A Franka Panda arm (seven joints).
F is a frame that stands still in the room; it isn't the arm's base.
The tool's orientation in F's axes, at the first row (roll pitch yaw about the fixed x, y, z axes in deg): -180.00 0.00 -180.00
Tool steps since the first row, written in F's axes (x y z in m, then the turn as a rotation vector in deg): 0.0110 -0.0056 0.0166 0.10 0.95 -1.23; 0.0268 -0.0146 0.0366 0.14 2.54 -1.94; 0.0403 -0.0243 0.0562 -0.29 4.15 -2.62; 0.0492 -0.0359 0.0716 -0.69 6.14 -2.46; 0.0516 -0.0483 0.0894 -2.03 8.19 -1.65; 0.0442 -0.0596 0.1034 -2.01 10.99 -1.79; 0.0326 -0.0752 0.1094 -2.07 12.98 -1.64; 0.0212 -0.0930 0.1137 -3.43 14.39 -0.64; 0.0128 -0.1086 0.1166 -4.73 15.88 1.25; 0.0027 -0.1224 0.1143 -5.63 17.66 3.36; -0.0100 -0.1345 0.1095 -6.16 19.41 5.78
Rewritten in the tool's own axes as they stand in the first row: -0.0110 -0.0056 -0.0166 -0.10 0.95 1.23; -0.0268 -0.0146 -0.0366 -0.14 2.54 1.94; -0.0403 -0.0243 -0.0562 0.29 4.15 2.62; -0.0492 -0.0359 -0.0716 0.69 6.14 2.46; -0.0516 -0.0483 -0.0894 2.03 8.19 1.65; -0.0442 -0.0596 -0.1034 2.01 10.99 1.79; -0.0326 -0.0752 -0.1094 2.07 12.98 1.64; -0.0212 -0.0930 -0.1137 3.43 14.39 0.64; -0.0128 -0.1086 -0.1166 4.73 15.88 -1.25; -0.0027 -0.1224 -0.1143 5.63 17.66 -3.36; 0.0100 -0.1345 -0.1095 6.16 19.41 -5.78
